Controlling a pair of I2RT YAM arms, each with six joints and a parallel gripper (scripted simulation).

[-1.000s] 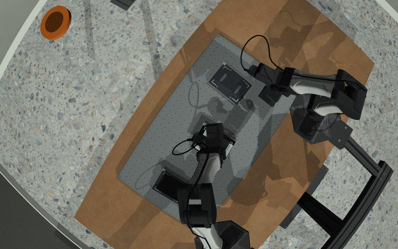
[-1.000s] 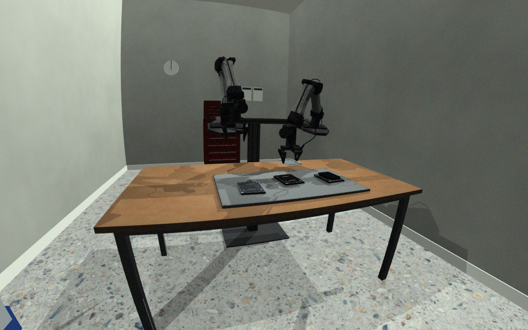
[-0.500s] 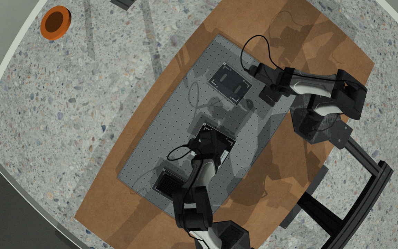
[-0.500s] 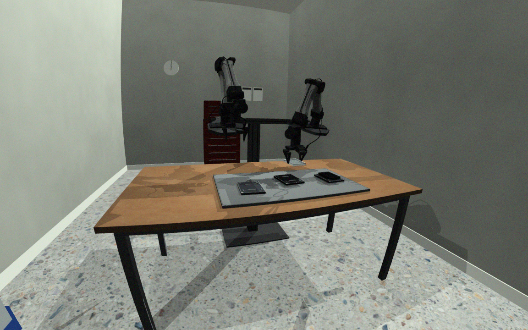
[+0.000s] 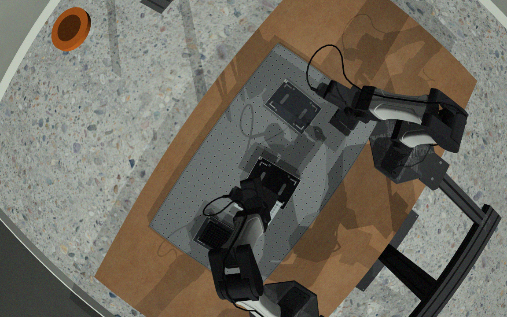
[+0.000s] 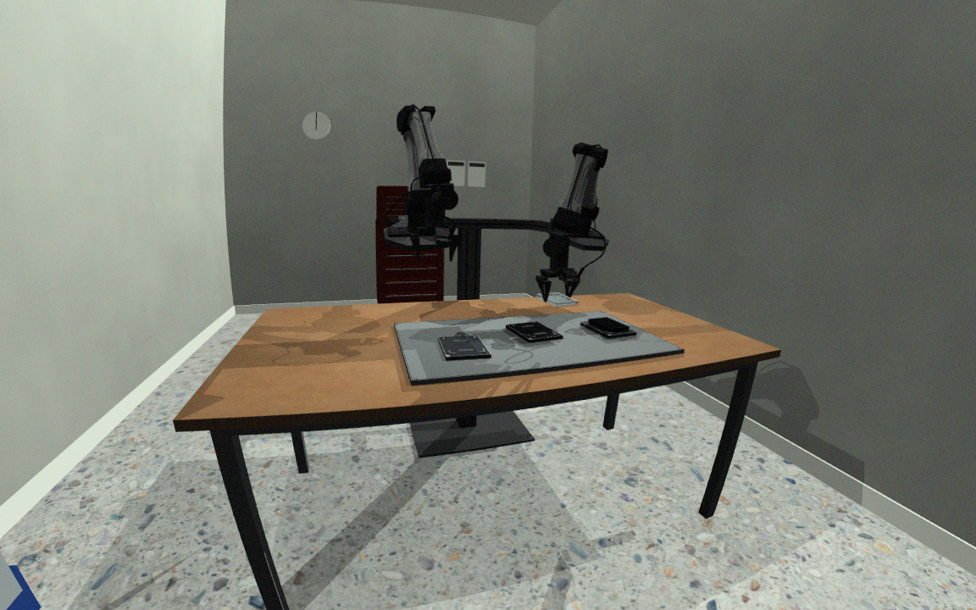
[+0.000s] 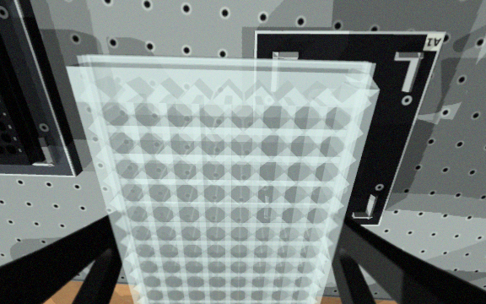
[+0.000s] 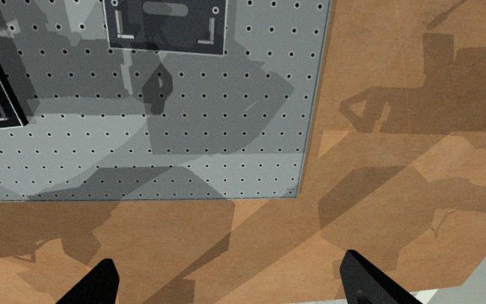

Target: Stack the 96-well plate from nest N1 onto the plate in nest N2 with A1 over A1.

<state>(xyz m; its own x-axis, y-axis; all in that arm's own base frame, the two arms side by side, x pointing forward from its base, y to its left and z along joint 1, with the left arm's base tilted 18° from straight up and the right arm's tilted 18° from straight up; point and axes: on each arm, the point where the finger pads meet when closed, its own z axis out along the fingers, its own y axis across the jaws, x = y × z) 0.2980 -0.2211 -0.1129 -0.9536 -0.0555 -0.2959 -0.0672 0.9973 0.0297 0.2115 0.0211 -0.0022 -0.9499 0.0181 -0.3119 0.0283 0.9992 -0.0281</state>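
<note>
Now: left hand 30 mm short of the black 96-well plate, 190 mm to the right of it and 90 mm above it. From my left hand the other things lie so: clear 96-well plate: 10 mm below; then A1 label: 150 mm ahead, 390 mm to the right, 100 mm below; then black nest: 70 mm to the right, 110 mm below.
</note>
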